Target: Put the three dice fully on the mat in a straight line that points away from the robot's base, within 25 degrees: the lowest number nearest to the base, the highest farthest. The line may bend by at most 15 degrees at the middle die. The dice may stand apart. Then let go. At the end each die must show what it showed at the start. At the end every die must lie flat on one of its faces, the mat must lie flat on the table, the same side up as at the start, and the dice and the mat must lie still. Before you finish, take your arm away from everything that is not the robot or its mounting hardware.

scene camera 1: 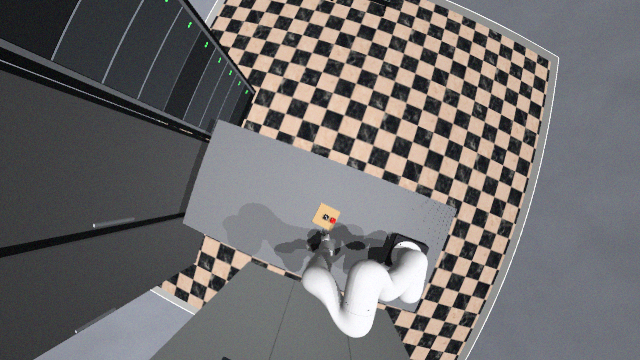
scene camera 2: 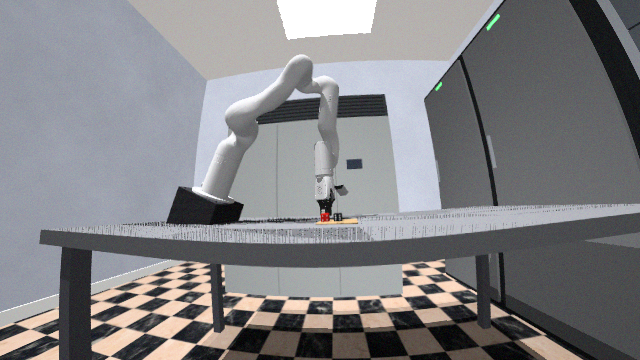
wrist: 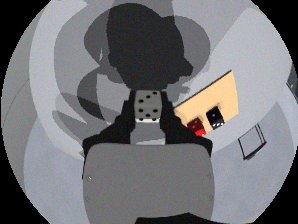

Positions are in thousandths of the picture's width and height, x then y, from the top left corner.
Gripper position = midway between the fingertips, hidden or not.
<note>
In view: the gripper (scene camera 2: 510, 599), a tan mat (wrist: 743, 417) and a white die (wrist: 498, 471).
The gripper also shows in the wrist view (wrist: 495, 444).
</note>
